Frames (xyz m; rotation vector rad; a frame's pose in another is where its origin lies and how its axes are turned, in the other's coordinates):
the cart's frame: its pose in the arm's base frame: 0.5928 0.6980 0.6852 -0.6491 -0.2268 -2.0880
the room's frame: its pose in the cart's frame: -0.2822 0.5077 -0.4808 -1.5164 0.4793 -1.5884
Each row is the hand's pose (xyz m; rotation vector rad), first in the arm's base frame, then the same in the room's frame.
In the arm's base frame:
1: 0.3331 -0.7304 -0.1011 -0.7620 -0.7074 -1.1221
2: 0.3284 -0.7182 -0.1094 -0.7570 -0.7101 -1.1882
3: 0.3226 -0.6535 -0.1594 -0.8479 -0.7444 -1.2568
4: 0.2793 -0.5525 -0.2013 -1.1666 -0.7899 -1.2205
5: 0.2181 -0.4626 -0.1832 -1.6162 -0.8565 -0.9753
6: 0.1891 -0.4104 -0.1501 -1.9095 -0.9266 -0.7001
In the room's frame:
1: -0.5228 0.8806 0.8419 -2.2598 0.9440 -1.8660
2: -0.5185 0.8856 0.8279 -2.3146 0.9165 -1.9050
3: -0.5085 0.8985 0.7476 2.3510 -0.9046 1.7582
4: -0.4537 0.9327 0.6493 2.4527 -1.1016 1.3711
5: -0.3588 0.9586 0.5996 2.5898 -1.4492 0.7978
6: -0.2923 0.9580 0.5842 -2.6186 1.6476 -0.3238

